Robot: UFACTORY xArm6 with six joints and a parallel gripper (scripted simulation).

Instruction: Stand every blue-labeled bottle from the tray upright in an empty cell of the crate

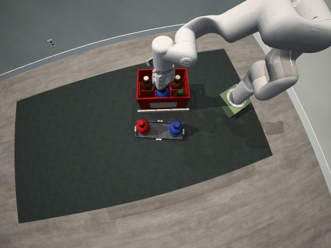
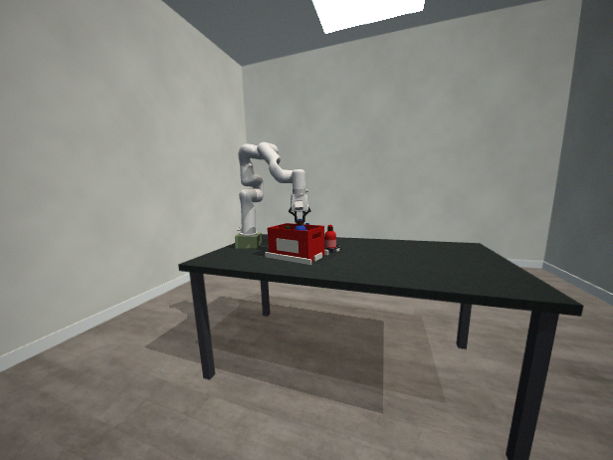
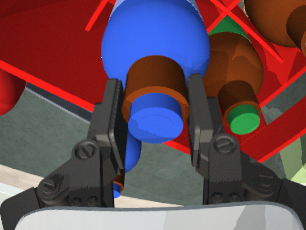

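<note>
The crate is 10 mm behind my hand, 40 mm to the right of it and 120 mm below it. Also, from my hand: grey tray (80 mm ahead, 150 mm to the left, 200 mm below); red-labeled bottle (160 mm ahead, 120 mm to the left, 120 mm below).
</note>
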